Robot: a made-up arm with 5 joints.
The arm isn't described. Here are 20 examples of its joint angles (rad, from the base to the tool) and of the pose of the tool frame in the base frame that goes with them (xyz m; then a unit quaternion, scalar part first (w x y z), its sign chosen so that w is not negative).
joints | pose
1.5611 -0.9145 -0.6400 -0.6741 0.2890 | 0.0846 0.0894 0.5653 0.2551 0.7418 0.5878 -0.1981
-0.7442 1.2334 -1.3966 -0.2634 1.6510 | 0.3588 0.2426 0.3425 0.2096 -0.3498 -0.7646 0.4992
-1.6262 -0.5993 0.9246 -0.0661 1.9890 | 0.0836 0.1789 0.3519 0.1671 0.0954 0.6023 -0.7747
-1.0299 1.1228 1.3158 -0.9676 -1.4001 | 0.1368 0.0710 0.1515 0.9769 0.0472 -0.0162 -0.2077
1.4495 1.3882 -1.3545 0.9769 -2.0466 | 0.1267 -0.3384 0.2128 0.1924 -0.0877 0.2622 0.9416
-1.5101 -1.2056 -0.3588 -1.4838 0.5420 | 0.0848 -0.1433 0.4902 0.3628 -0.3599 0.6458 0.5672
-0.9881 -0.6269 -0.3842 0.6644 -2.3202 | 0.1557 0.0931 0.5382 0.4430 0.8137 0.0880 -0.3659
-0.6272 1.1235 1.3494 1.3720 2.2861 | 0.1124 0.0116 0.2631 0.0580 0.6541 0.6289 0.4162
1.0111 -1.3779 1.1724 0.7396 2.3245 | 0.1375 -0.0841 0.3322 0.7007 -0.4941 0.0360 0.5134
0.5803 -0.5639 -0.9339 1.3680 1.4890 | 0.1424 -0.0395 0.5444 0.5997 -0.6365 -0.3995 0.2750
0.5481 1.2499 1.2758 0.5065 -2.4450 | 0.0944 -0.0077 0.2013 0.0372 -0.5516 0.3757 -0.7438
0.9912 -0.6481 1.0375 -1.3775 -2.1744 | 0.1643 -0.1216 0.4136 0.0104 -0.5534 0.7818 0.2871
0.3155 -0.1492 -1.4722 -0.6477 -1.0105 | 0.0866 -0.0033 0.5923 0.2644 -0.3414 0.8754 -0.2171
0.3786 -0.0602 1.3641 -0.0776 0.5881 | 0.2046 -0.0501 0.2264 0.9820 -0.0759 -0.1537 0.0791
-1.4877 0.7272 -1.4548 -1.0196 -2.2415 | 0.1129 0.2328 0.5084 0.0811 -0.9461 -0.3116 -0.0344
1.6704 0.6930 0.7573 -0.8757 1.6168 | 0.0631 -0.2242 0.1946 0.8773 -0.4772 0.0231 -0.0449
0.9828 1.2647 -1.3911 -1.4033 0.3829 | 0.2561 -0.2570 0.3722 0.0195 -0.6118 -0.7907 -0.0065
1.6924 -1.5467 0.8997 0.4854 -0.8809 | 0.0768 -0.0707 0.4052 0.1664 -0.2836 -0.7071 -0.6260
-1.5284 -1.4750 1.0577 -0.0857 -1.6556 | 0.0970 0.0831 0.4109 0.5069 0.8599 0.0392 -0.0447
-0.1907 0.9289 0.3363 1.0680 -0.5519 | 0.2511 0.0271 0.1606 0.9088 -0.1434 0.3433 -0.1889
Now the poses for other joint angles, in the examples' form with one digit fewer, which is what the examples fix.
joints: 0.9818 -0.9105 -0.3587 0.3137 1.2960
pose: 0.101 -0.024 0.563 0.300 -0.856 -0.420 0.040
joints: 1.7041 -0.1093 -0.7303 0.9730 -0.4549
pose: 0.058 -0.203 0.503 0.339 -0.372 -0.543 -0.672
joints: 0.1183 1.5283 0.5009 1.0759 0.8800
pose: 0.144 -0.010 0.129 0.675 0.317 0.617 0.251
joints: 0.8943 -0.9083 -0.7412 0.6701 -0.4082
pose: 0.071 0.016 0.568 0.227 -0.208 -0.934 -0.182
